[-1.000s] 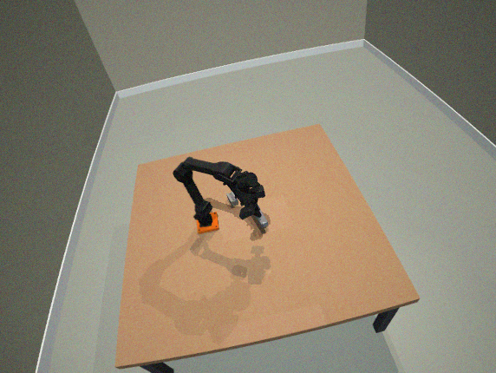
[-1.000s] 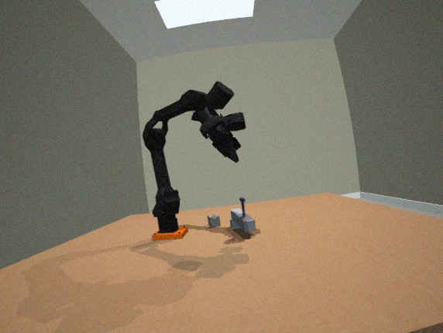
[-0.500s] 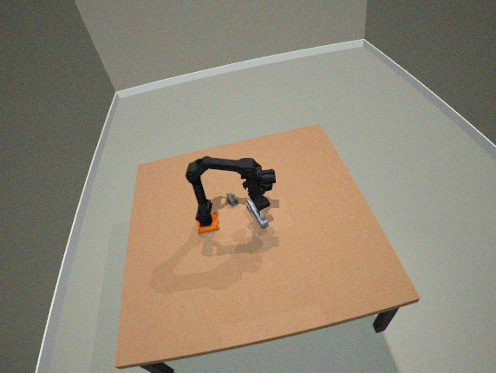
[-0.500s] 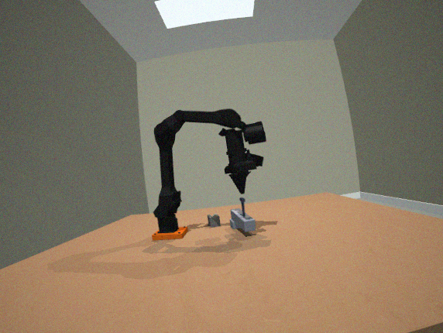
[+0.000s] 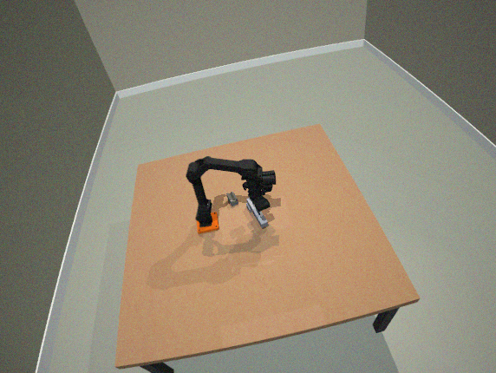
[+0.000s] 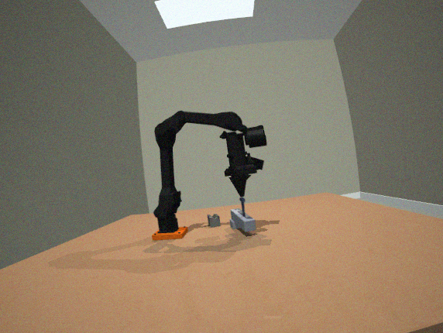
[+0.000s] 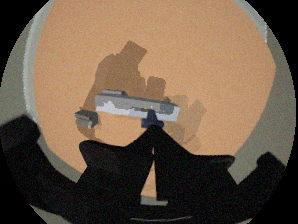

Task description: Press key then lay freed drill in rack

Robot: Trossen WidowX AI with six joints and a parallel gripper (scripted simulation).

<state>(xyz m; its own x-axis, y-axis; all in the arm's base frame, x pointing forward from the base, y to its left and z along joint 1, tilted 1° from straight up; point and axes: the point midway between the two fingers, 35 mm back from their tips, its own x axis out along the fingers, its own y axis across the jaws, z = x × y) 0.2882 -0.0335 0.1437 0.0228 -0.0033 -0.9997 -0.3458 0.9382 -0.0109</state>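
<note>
Now: the blue key 4 cm below my gripper tip. Round my gripper tip: light grey-blue block: 9 cm below, 4 cm to the left, 2 cm behind; then rack: 17 cm to the left, 14 cm behind, 10 cm below; then drill: 8 cm below, 6 cm to the left, 2 cm behind.
</note>
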